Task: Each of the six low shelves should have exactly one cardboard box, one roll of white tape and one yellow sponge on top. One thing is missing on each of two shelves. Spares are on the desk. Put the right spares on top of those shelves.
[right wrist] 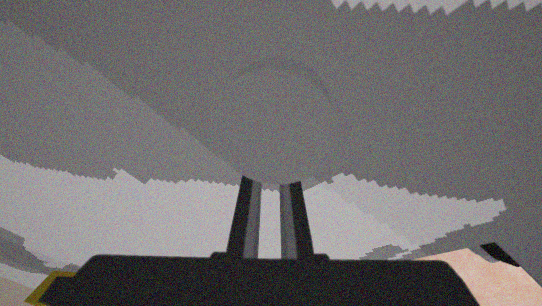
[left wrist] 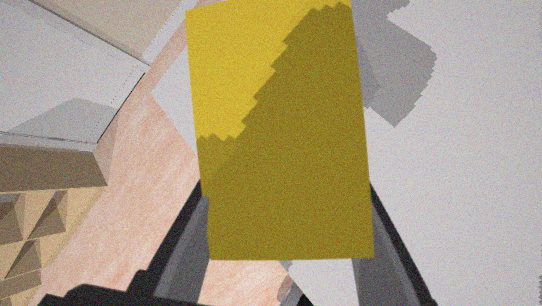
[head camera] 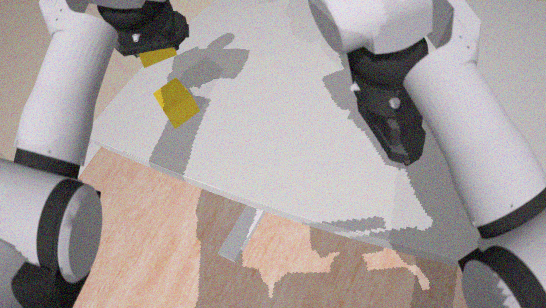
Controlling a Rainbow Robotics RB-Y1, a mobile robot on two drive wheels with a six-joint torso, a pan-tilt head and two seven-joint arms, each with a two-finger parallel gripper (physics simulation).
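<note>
My left gripper (head camera: 154,46) is shut on a yellow sponge (head camera: 157,56) and holds it above the far left corner of the white desk (head camera: 275,126). In the left wrist view the sponge (left wrist: 280,140) fills the middle between the dark fingers. A second yellow sponge (head camera: 176,101) lies flat on the desk just below it. My right gripper (head camera: 405,156) hangs low over the right part of the desk with its fingers shut and nothing between them. In the right wrist view its fingertips (right wrist: 270,181) touch the near rim of a white tape roll (right wrist: 278,121) that lies in shadow.
The desk's front edge runs diagonally across the head view, with a grey leg (head camera: 240,233) over the wooden floor below it. In the left wrist view a shelf unit with a cardboard box (left wrist: 48,167) stands to the left of the desk.
</note>
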